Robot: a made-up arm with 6 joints.
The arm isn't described. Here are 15 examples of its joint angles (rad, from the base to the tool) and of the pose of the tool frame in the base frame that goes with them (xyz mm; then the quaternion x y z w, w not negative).
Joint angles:
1: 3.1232 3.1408 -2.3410 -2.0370 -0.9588 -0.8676
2: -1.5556 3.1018 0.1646 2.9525 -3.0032 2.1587
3: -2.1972 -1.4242 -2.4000 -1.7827 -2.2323 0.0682
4: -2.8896 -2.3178 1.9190 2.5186 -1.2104 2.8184
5: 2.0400 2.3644 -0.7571 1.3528 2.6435 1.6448
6: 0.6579 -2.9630 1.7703 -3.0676 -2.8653 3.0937
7: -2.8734 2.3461 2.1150 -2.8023 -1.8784 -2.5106
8: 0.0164 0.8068 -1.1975 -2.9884 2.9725 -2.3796
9: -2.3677 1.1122 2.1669 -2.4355 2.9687 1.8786
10: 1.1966 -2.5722 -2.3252 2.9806 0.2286 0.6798
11: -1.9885 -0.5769 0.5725 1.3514 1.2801 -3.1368
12: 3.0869 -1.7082 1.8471 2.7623 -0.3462 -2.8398
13: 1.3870 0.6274 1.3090 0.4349 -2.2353 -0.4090
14: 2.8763 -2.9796 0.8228 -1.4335 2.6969 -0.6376
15: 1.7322 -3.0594 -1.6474 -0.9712 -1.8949 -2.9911
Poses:
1: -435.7 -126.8 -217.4 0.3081 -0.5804 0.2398 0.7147
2: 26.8 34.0 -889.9 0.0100 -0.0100 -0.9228 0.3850
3: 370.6 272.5 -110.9 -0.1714 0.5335 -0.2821 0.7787
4: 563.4 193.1 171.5 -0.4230 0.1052 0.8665 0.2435
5: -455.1 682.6 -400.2 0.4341 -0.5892 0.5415 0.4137
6: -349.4 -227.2 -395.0 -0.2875 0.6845 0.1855 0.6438
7: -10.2 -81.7 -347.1 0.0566 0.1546 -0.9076 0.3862
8: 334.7 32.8 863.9 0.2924 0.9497 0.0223 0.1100
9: -399.1 -411.2 69.6 -0.0813 -0.1203 0.8158 0.5599
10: 51.3 229.5 -316.1 -0.5121 -0.1954 -0.5382 0.6402
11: 286.6 242.1 1176.6 0.5669 -0.1867 0.7622 0.2507
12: 533.1 -42.4 604.9 -0.2287 0.0610 0.9692 0.0686
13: 159.7 770.9 603.2 0.2307 0.0562 0.3598 0.9023
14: 391.9 -75.9 -738.9 0.2774 -0.3859 -0.8703 0.1295
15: -199.9 343.6 -489.2 0.4260 -0.2241 -0.4521 0.7509
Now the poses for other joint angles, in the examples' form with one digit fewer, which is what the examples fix.
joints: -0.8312 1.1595 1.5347 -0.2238 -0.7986 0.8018
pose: 679 -665 -100 0.513 0.633 0.011 0.580
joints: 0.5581 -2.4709 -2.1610 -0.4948 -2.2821 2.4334
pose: -70 53 -356 0.376 -0.004 -0.926 0.025
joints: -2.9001 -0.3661 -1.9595 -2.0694 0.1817 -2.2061
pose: 658 153 301 -0.616 0.700 -0.087 0.352
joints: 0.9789 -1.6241 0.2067 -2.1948 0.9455 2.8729
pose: -632 -1052 87 0.394 -0.731 0.533 0.163
